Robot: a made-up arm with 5 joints.
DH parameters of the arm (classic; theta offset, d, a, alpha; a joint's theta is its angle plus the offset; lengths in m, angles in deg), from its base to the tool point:
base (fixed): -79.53 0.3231 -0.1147 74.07
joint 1: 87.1 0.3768 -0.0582 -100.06
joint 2: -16.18 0.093 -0.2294 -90
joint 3: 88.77 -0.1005 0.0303 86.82
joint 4: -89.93 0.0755 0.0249 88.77
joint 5: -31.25 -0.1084 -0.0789 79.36
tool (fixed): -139.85 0.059 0 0
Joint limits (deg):
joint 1: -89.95..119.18
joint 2: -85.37..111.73
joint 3: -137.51..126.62
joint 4: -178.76..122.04
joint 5: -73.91..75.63
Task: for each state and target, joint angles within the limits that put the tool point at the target. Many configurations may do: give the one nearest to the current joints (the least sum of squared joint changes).
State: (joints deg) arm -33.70 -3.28 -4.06 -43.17 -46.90
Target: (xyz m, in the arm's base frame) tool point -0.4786 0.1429 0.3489
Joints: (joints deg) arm -41.27 -9.30 -17.67 -27.02 -44.22
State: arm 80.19 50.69 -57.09 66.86 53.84
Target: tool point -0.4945 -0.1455 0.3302
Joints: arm 74.48 56.62 -58.96 63.79 55.71
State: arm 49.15 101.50 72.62 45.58 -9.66
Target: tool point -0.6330 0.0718 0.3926
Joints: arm 21.93 107.21 75.96 60.14 17.01
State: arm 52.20 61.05 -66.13 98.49 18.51
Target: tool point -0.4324 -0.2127 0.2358
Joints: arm 76.46 32.09 -66.49 87.66 23.20
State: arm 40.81 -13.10 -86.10 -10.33 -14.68
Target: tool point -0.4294 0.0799 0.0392
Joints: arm 42.29 -9.46 -126.62 -21.91 -41.58
